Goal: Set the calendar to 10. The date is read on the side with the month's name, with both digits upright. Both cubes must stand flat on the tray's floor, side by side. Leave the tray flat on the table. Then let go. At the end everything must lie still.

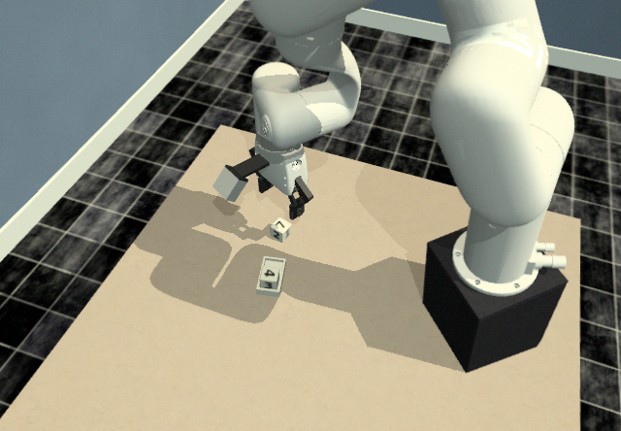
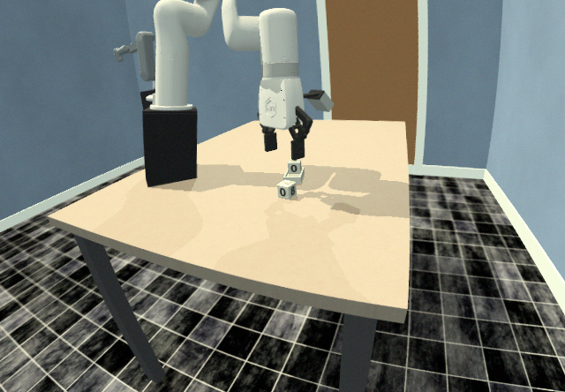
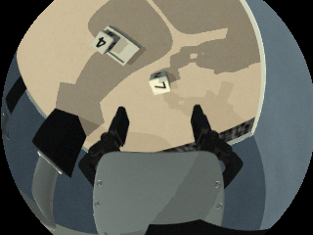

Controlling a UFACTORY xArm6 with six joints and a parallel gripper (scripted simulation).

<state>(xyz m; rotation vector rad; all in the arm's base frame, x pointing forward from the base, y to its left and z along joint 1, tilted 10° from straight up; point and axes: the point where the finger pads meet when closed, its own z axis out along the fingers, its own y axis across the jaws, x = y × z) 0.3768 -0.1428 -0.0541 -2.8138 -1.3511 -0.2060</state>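
Right now my hand is 90 mm above the white cube. Round my hand: tray 110 mm to the left, 100 mm below, 10 mm behind.
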